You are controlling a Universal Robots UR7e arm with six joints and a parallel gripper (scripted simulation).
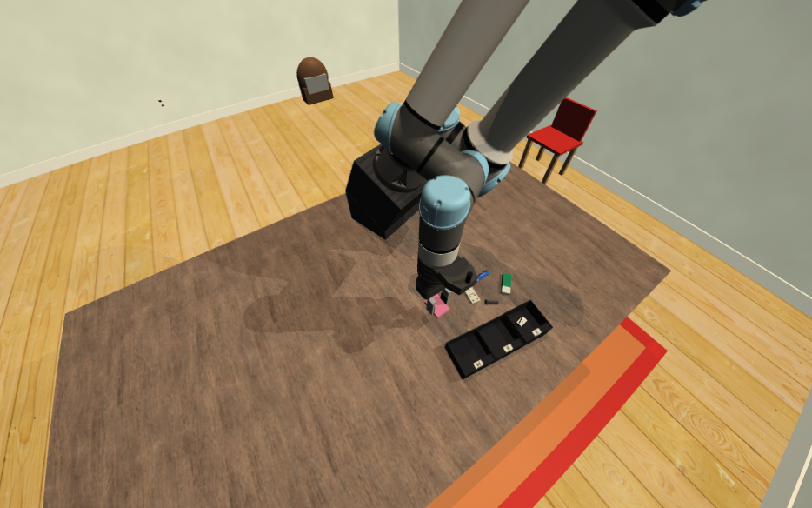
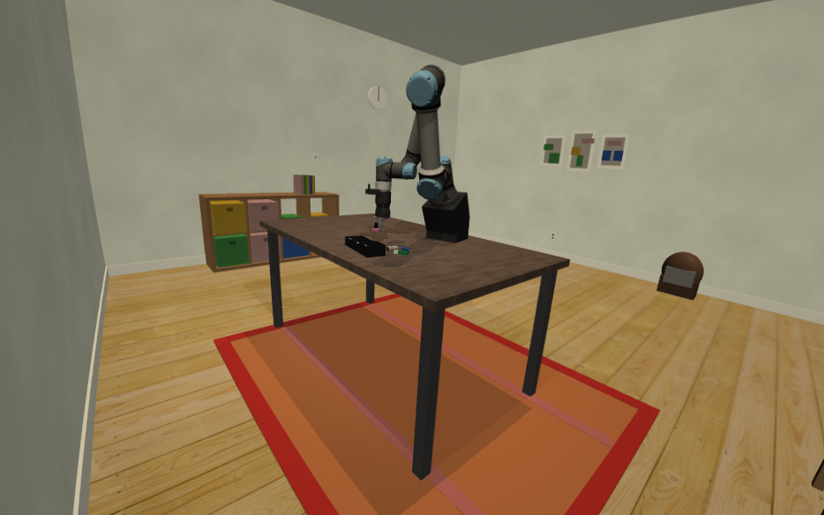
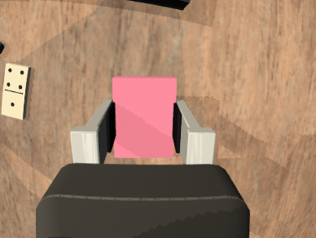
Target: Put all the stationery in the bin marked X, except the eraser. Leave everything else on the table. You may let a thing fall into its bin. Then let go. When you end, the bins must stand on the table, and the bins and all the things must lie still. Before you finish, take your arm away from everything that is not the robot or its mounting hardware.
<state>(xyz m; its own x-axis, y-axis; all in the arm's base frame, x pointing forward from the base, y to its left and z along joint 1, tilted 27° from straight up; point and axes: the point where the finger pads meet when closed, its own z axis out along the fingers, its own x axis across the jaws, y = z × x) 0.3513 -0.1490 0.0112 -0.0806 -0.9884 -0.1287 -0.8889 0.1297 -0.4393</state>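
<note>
My gripper is now 16 cm short of the pencil sharpener, 15 cm to the right of it and 7 cm above it. From my hand the other things lie so: domino (12 cm to the left, 8 cm below, 2 cm ahead); black bolt (14 cm to the left, 7 cm below, 7 cm ahead); pink sticky-note pad (1 cm below).
</note>
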